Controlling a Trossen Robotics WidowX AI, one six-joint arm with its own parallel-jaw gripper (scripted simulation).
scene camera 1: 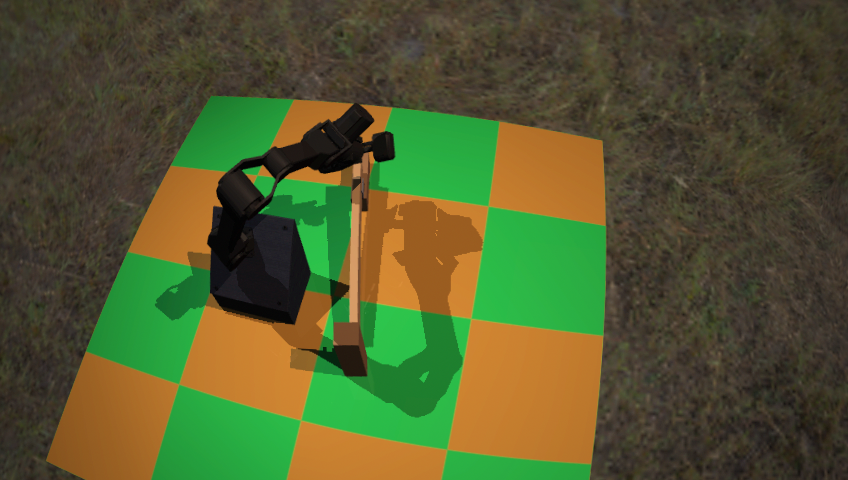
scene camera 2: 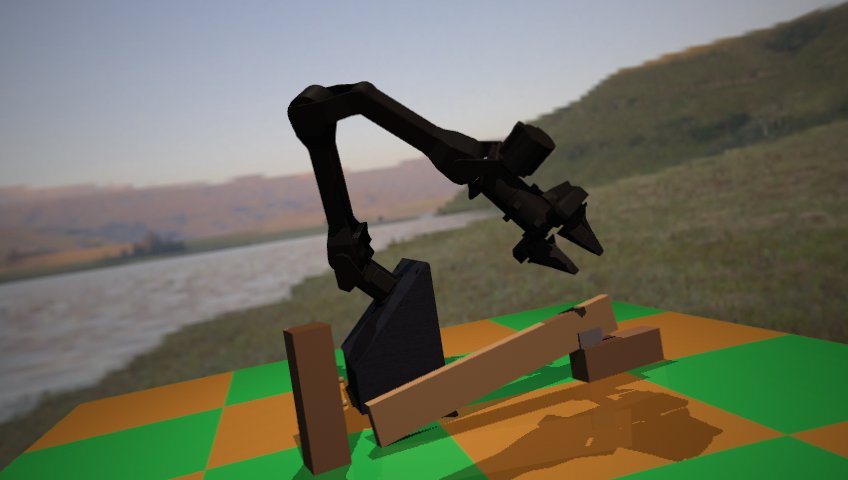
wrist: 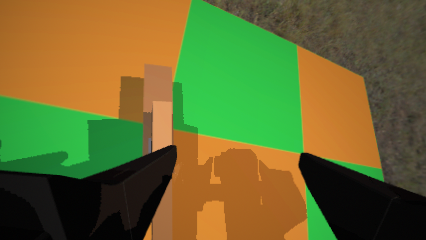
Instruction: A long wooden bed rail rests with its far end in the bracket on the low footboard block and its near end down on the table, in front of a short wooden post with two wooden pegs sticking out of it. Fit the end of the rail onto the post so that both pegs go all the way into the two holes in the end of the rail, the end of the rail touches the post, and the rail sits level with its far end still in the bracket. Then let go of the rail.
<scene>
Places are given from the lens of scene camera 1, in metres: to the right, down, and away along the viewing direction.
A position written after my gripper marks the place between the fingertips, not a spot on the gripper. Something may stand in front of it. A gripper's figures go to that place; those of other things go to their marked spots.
my gripper (scene camera 1: pixel 371 157): -0.12, -0.19, 1.33
wooden rail (scene camera 1: pixel 356 218): -0.16, -0.05, 1.34
</scene>
